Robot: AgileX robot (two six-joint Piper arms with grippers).
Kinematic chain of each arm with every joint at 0, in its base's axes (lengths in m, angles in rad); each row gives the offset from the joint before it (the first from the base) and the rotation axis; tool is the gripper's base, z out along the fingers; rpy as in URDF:
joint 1: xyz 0 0 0.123 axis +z
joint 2: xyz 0 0 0 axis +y
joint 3: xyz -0.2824 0 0.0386 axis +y
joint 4: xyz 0.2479 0 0.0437 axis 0.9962 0 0.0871
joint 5: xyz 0 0 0 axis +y
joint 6: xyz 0.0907 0 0.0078 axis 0.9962 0 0.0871
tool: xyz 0 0 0 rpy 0 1.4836 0
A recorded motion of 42 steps. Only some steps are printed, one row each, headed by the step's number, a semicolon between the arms.
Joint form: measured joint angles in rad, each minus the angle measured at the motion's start. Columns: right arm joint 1, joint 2, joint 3, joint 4, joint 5, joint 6; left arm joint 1, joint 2, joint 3, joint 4, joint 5, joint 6.
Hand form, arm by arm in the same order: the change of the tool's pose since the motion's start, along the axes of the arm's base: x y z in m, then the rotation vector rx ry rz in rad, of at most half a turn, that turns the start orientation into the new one. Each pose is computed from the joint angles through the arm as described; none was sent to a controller.
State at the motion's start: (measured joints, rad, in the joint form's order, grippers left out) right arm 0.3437 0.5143 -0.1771 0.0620 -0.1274 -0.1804; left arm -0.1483 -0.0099 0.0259 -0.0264 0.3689 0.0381
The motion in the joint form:
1: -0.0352 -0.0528 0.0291 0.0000 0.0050 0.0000; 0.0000 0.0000 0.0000 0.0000 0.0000 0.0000
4: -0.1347 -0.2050 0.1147 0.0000 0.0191 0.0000; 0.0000 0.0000 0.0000 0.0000 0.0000 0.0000
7: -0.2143 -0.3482 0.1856 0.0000 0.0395 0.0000; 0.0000 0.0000 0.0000 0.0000 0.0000 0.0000
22: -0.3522 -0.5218 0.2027 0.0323 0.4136 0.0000; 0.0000 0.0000 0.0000 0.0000 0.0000 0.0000
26: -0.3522 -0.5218 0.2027 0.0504 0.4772 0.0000; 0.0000 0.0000 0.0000 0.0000 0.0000 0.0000
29: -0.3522 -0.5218 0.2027 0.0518 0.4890 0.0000; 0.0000 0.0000 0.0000 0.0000 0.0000 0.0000
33: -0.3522 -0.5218 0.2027 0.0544 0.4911 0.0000; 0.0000 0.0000 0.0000 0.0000 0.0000 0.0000
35: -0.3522 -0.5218 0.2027 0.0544 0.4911 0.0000; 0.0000 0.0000 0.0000 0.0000 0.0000 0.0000
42: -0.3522 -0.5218 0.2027 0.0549 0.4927 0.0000; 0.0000 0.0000 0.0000 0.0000 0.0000 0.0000
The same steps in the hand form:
1: -0.0061 -0.0060 -0.0046 0.0061 -0.0177 -0.0349; 0.0000 0.0000 0.0000 0.0000 0.0000 0.0000
4: -0.0225 -0.0200 -0.0208 0.0197 -0.0685 -0.1335; 0.0000 0.0000 0.0000 0.0000 0.0000 0.0000
7: -0.0354 -0.0284 -0.0358 0.0293 -0.1199 -0.2116; 0.0000 0.0000 0.0000 0.0000 0.0000 0.0000
22: -0.0507 -0.0351 -0.0644 0.0184 0.0982 -0.3228; 0.0000 0.0000 0.0000 0.0000 0.0000 0.0000
26: -0.0521 -0.0340 -0.0699 0.0258 0.1637 -0.3148; 0.0000 0.0000 0.0000 0.0000 0.0000 0.0000
29: -0.0524 -0.0338 -0.0709 0.0253 0.1755 -0.3134; 0.0000 0.0000 0.0000 0.0000 0.0000 0.0000
33: -0.0525 -0.0337 -0.0711 0.0275 0.1780 -0.3128; 0.0000 0.0000 0.0000 0.0000 0.0000 0.0000
35: -0.0525 -0.0337 -0.0711 0.0275 0.1780 -0.3128; 0.0000 0.0000 0.0000 0.0000 0.0000 0.0000
42: -0.0525 -0.0337 -0.0713 0.0277 0.1796 -0.3126; 0.0000 0.0000 0.0000 0.0000 0.0000 0.0000

